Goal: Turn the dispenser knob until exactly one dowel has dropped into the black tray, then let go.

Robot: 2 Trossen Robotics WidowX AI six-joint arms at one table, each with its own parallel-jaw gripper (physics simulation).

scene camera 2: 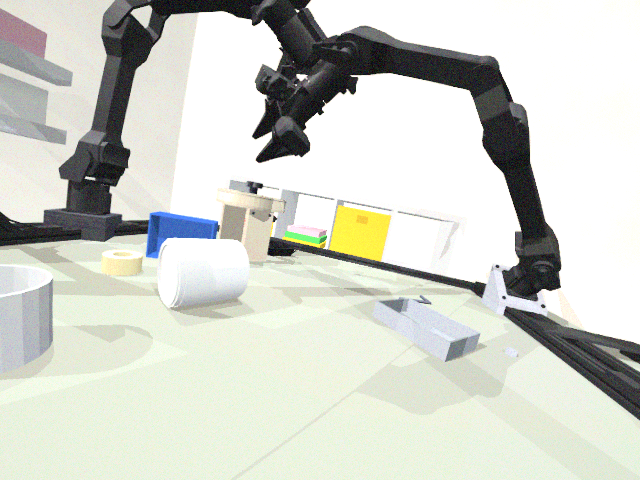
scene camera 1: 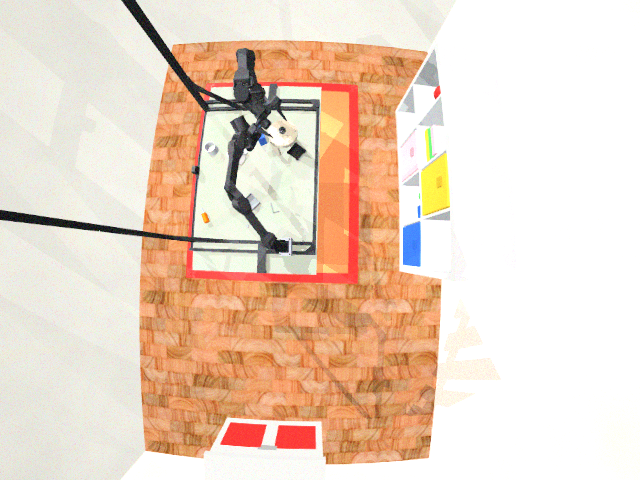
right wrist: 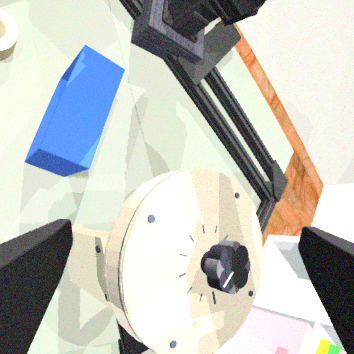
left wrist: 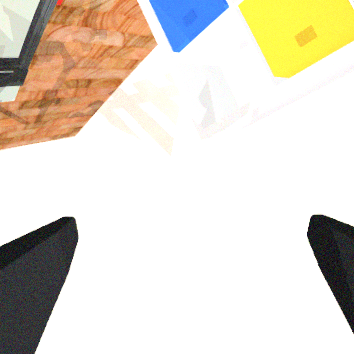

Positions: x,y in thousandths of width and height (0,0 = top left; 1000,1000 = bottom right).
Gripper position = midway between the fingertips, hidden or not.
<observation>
My left gripper (left wrist: 547,640) is open and holds nothing. My right gripper (scene camera 2: 399,311) is open, holding nothing. Also in view: a blue bin (scene camera 2: 254,470). A white cylinder (scene camera 2: 298,566) rests on the table.
The blue bin shows as well in the right wrist view (right wrist: 185,400). My right gripper also shows in the right wrist view (right wrist: 532,662). The right wrist view misses the white cylinder: it is out of frame. The left wrist view misses the white cylinder: it is out of frame.
</observation>
